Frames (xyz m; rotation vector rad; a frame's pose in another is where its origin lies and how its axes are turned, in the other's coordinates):
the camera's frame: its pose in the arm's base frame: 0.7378 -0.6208 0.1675 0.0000 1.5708 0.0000
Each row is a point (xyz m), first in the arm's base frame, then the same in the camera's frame.
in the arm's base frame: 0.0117 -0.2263 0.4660
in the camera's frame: -0.2985 0.3945 -0.7261
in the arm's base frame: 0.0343 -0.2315 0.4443
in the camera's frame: -0.2768 0.3893 -0.7035
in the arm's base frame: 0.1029 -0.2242 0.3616
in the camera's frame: -0.1941 0.3966 -0.6349
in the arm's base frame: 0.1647 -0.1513 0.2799
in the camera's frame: -0.1124 0.4695 -0.5731
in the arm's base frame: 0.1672 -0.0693 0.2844
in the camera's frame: -0.1169 0.5515 -0.5706
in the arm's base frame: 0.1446 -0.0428 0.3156
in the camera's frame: -0.1481 0.5780 -0.5932
